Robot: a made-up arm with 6 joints. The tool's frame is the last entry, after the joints. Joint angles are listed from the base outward.
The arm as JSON. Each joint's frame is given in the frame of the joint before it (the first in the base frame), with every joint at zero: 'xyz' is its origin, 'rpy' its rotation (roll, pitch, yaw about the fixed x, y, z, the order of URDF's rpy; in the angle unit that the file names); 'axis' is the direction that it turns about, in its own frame. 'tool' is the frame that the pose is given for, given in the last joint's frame.
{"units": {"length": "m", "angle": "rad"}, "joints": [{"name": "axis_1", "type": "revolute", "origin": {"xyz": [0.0, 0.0, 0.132], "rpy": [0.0, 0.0, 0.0]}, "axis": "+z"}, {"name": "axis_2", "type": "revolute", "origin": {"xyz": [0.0, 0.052, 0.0], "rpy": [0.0, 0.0, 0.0]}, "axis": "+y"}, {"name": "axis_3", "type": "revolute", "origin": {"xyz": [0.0, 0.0, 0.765], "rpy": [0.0, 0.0, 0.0]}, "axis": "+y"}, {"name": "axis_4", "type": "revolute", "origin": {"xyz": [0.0, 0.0, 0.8], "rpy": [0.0, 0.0, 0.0]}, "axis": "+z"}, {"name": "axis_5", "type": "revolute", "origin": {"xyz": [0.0, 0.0, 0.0], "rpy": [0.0, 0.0, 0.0]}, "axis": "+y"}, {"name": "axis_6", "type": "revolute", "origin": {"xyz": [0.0, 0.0, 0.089], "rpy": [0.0, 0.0, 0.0]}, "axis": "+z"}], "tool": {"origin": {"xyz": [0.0, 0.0, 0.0], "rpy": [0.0, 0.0, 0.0]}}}
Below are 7 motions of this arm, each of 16 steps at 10 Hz.
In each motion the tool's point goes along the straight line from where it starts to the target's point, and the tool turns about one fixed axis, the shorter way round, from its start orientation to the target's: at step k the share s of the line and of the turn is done. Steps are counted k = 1, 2, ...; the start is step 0. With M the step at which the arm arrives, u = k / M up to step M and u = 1 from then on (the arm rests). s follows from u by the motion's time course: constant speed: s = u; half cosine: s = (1 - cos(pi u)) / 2; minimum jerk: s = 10 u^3 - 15 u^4 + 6 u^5.
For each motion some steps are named. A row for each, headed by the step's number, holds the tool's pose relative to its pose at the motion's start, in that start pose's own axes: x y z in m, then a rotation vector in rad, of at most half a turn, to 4 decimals.
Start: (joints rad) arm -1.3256 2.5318 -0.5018 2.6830 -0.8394 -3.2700
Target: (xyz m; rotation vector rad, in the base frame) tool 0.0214 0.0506 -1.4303 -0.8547 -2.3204 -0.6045
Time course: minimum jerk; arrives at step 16
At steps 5, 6, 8, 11, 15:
5: 0.2118 0.1088 0.0132 -0.1045 0.1533 -0.0667
6: 0.3237 0.1663 0.0201 -0.1598 0.2344 -0.1020
8: 0.5882 0.3021 0.0366 -0.2903 0.4259 -0.1853
11: 0.9646 0.4955 0.0600 -0.4762 0.6985 -0.3038
15: 1.1738 0.6030 0.0730 -0.5794 0.8500 -0.3697

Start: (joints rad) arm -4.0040 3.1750 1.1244 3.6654 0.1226 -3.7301
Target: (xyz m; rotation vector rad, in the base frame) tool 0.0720 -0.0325 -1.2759 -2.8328 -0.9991 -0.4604
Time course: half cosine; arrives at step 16
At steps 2, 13, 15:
2: -0.0233 -0.0059 -0.0198 0.0363 -0.0218 -0.0430
13: -0.5600 -0.1410 -0.4755 0.8729 -0.5243 -1.0351
15: -0.6057 -0.1525 -0.5143 0.9441 -0.5671 -1.1195

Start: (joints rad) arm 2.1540 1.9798 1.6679 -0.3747 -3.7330 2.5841
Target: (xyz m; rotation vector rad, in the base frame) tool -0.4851 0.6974 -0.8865 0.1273 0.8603 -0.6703
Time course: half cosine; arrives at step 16
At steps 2, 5, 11, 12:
2: -0.0201 -0.0034 -0.0047 -0.0072 0.0270 0.0211
5: -0.1172 -0.0200 -0.0276 -0.0421 0.1575 0.1229
11: -0.4103 -0.0699 -0.0967 -0.1473 0.5514 0.4303
12: -0.4503 -0.0767 -0.1061 -0.1616 0.6051 0.4722

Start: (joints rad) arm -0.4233 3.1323 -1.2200 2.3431 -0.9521 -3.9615
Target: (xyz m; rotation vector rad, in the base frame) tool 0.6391 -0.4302 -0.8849 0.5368 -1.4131 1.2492
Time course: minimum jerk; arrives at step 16
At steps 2, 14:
2: 0.0024 -0.0006 0.0001 0.0023 0.0179 -0.0044
14: 0.1491 -0.0381 0.0047 0.1388 1.0989 -0.2669

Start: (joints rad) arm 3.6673 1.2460 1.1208 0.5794 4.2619 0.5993
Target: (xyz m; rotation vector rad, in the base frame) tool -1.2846 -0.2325 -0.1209 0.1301 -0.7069 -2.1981
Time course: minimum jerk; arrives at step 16
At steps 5, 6, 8, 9, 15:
5: -0.0357 -0.0646 0.0368 -0.0010 -0.0345 0.0265
6: -0.0546 -0.0988 0.0563 -0.0016 -0.0528 0.0406
8: -0.0992 -0.1795 0.1023 -0.0028 -0.0959 0.0737
9: -0.1223 -0.2211 0.1260 -0.0035 -0.1182 0.0908
15: -0.1980 -0.3581 0.2041 -0.0056 -0.1915 0.1471

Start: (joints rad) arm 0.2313 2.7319 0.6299 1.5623 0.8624 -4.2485
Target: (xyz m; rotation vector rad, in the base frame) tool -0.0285 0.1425 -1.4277 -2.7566 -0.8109 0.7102
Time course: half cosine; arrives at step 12
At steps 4, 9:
4: -0.0214 0.0154 0.0123 -0.1823 -0.0541 -0.1647
9: -0.0732 0.0527 0.0421 -0.6223 -0.1846 -0.5622

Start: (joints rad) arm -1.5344 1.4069 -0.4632 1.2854 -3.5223 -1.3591
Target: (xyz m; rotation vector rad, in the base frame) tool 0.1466 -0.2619 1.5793 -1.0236 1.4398 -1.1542
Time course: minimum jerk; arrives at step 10
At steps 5, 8, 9, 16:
5: -0.6026 0.3518 0.0941 0.6693 0.1196 -0.4399
8: -1.1353 0.6628 0.1773 1.2611 0.2253 -0.8289
9: -1.1948 0.6976 0.1866 1.3272 0.2371 -0.8723
16: -1.2051 0.7036 0.1882 1.3387 0.2392 -0.8799

